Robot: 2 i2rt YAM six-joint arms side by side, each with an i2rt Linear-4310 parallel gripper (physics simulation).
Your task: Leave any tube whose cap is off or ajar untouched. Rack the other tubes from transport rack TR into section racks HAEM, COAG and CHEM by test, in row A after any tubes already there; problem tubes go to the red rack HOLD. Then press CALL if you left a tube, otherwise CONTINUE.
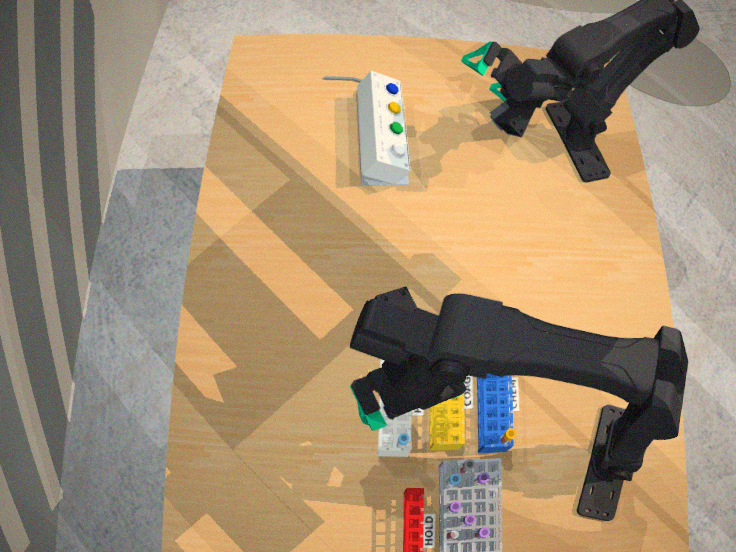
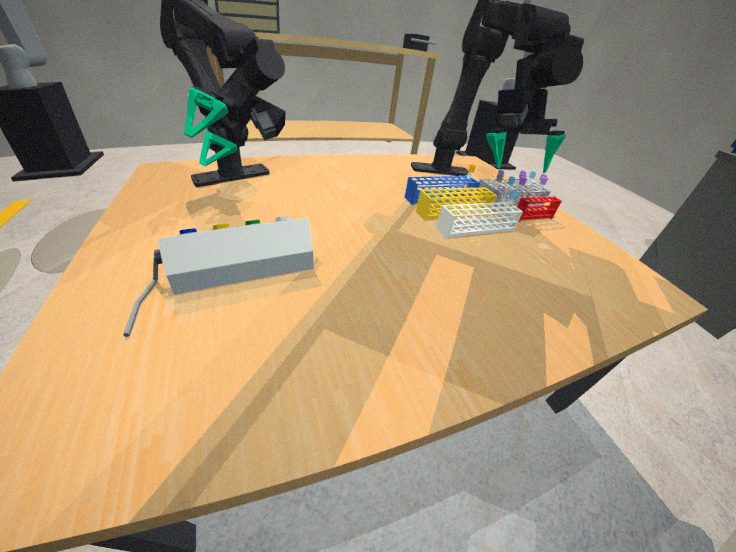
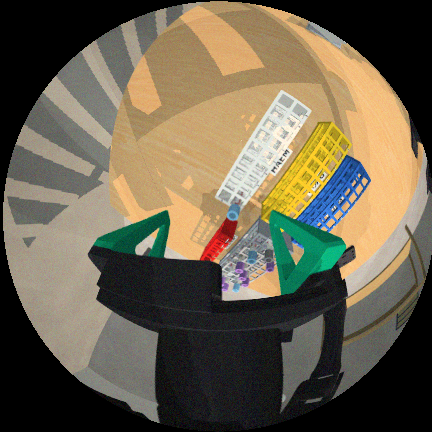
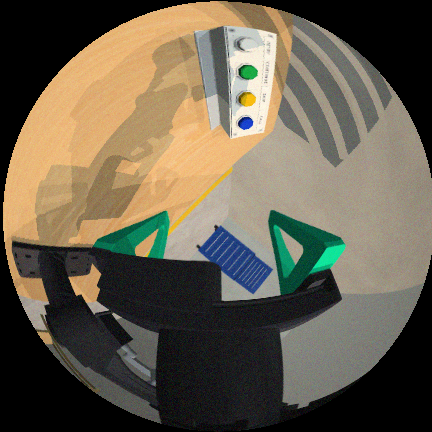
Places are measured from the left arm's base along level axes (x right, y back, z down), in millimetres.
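Pixels of known places: left gripper, fingertip midpoint: [image 1: 393, 407] [image 2: 520, 170] [image 3: 219, 215]; right gripper, fingertip midpoint: [image 1: 476, 73] [image 2: 195, 151] [image 4: 218, 215]; left arm's base, link origin: [image 1: 607, 463] [image 2: 440, 170]; right arm's base, link origin: [image 1: 577, 141] [image 2: 231, 176] [image 4: 49, 260].
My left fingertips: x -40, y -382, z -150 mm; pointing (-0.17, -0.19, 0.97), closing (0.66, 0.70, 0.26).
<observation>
For each thing: its middle in the pictures, then the offset to it from my left fingertips. "spot": a spot on its surface instead.
- white HAEM rack, surface spot: [image 3: 285, 100] [image 2: 448, 224] spot: dx +141, dy -42, dz +121 mm
- light-blue-capped tube, body centre: [image 1: 401, 443] [image 3: 237, 200] [image 2: 508, 207] dx -26, dy +28, dz +99 mm
- yellow COAG rack, body centre: [image 1: 446, 387] [image 3: 304, 174] [image 2: 457, 203] dx +86, dy +68, dz +122 mm
- blue CHEM rack, surface spot: [image 1: 490, 448] spot: dx +6, dy +164, dz +109 mm
- orange-capped tube, body centre: [image 1: 505, 438] [image 2: 468, 179] dx +24, dy +181, dz +99 mm
- grey transport rack, surface spot: [image 1: 445, 469] spot: dx -49, dy +104, dz +93 mm
- light-blue, body centre: [image 1: 451, 482] [image 3: 253, 243] [image 2: 506, 192] dx -65, dy +119, dz +99 mm
- pale-topped tube, body centre: [image 1: 451, 535] dx -147, dy +146, dz +105 mm
- button box, body centre: [image 4: 242, 79] [image 2: 240, 244] [image 1: 382, 125] dx +530, dy -177, dz +109 mm
- grey cable, surface spot: [image 1: 341, 78] spot: dx +653, dy -302, dz +145 mm
My left gripper [image 1: 367, 409] [image 2: 526, 151] [image 3: 219, 215] is open and empty, high above the white HAEM rack [image 3: 285, 100] [image 2: 447, 222]. HAEM has a light-blue-capped tube [image 1: 403, 438] [image 3: 233, 212] at its near end. The yellow COAG rack [image 1: 448, 446] shows no tube; the blue CHEM rack [image 1: 490, 448] has an orange-capped tube [image 1: 509, 434]. The grey transport rack [image 1: 445, 469] holds light-blue [image 1: 454, 478], dark [image 1: 469, 464] and several purple-capped tubes [image 1: 470, 519], plus a pale-topped tube [image 1: 454, 534]; cap seating is unclear. My right gripper [image 1: 486, 76] [image 2: 209, 127] [image 4: 218, 215] is open and empty.
The red HOLD rack [image 1: 414, 496] [image 2: 527, 210] stands beside the transport rack. The button box [image 1: 371, 127] [image 2: 237, 243] has CALL blue [image 4: 245, 123], SKIP yellow [image 4: 247, 99], CONTINUE green [image 4: 248, 72] and RETRY white [image 4: 245, 44]. A grey cable [image 1: 341, 78] leaves it.
</observation>
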